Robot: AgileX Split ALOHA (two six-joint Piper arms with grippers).
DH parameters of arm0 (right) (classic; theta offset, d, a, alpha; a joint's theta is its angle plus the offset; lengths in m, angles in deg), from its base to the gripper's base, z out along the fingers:
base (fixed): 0 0 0 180
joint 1: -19.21 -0.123 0 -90
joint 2: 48.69 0 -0.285 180
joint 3: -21.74 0 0.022 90
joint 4: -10.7 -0.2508 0 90
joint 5: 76.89 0 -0.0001 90
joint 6: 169.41 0.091 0 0
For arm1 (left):
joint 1: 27.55 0.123 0 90
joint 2: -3.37 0 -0.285 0
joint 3: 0.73 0 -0.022 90
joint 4: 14.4 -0.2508 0 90
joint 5: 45.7 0 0.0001 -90
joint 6: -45.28 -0.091 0 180
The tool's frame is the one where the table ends.
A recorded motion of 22 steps. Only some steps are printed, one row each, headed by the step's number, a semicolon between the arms.
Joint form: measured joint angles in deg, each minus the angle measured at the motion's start. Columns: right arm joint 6, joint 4, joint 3, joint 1, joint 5, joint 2; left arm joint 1, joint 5, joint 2, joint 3, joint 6, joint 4.
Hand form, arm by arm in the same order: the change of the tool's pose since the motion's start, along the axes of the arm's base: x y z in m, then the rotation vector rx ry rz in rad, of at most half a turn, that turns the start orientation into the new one. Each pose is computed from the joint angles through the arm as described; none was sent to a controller.
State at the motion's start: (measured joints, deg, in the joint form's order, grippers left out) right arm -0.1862 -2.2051 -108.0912 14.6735 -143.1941 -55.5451; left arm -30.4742 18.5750 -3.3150 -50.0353 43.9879 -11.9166
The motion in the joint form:
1: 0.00 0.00 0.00 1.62 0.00 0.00; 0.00 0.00 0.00 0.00 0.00 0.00
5: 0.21 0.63 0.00 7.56 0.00 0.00; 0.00 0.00 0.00 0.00 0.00 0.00
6: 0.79 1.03 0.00 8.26 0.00 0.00; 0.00 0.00 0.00 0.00 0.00 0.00
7: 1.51 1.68 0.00 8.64 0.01 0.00; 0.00 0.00 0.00 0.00 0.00 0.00
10: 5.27 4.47 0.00 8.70 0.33 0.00; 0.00 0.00 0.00 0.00 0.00 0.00
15: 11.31 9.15 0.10 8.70 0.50 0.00; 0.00 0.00 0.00 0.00 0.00 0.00
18: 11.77 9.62 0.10 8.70 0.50 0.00; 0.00 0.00 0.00 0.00 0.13 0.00
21: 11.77 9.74 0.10 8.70 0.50 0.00; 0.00 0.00 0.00 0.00 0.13 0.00
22: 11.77 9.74 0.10 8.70 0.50 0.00; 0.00 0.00 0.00 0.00 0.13 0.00
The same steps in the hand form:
1: 0.0005 0.0003 0.0000 0.0000 0.0000 -0.0283; 0.0000 0.0000 0.0000 0.0000 0.0000 0.0000
5: 0.0025 0.0004 -0.0002 -0.0062 0.0007 -0.1399; 0.0000 0.0000 0.0000 0.0000 0.0000 0.0000
6: 0.0028 -0.0001 -0.0003 -0.0037 0.0027 -0.1613; 0.0000 0.0000 0.0000 0.0000 0.0000 0.0000
7: 0.0029 -0.0009 -0.0004 -0.0029 0.0049 -0.1808; 0.0000 0.0000 0.0000 0.0000 0.0000 0.0000
10: 0.0033 -0.0050 -0.0006 0.0114 0.0100 -0.2443; 0.0000 0.0000 0.0000 0.0000 0.0000 0.0000
15: 0.0035 -0.0118 -0.0014 0.0313 0.0194 -0.3457; 0.0000 0.0000 0.0000 0.0000 0.0000 0.0000
18: 0.0035 -0.0125 -0.0015 0.0312 0.0197 -0.3545; 0.0000 0.0000 0.0000 -0.0020 0.0002 0.0011
21: 0.0035 -0.0126 -0.0015 0.0295 0.0195 -0.3557; 0.0000 0.0000 0.0000 -0.0020 0.0002 0.0011
22: 0.0035 -0.0126 -0.0015 0.0295 0.0195 -0.3557; 0.0000 0.0000 0.0000 -0.0020 0.0002 0.0011

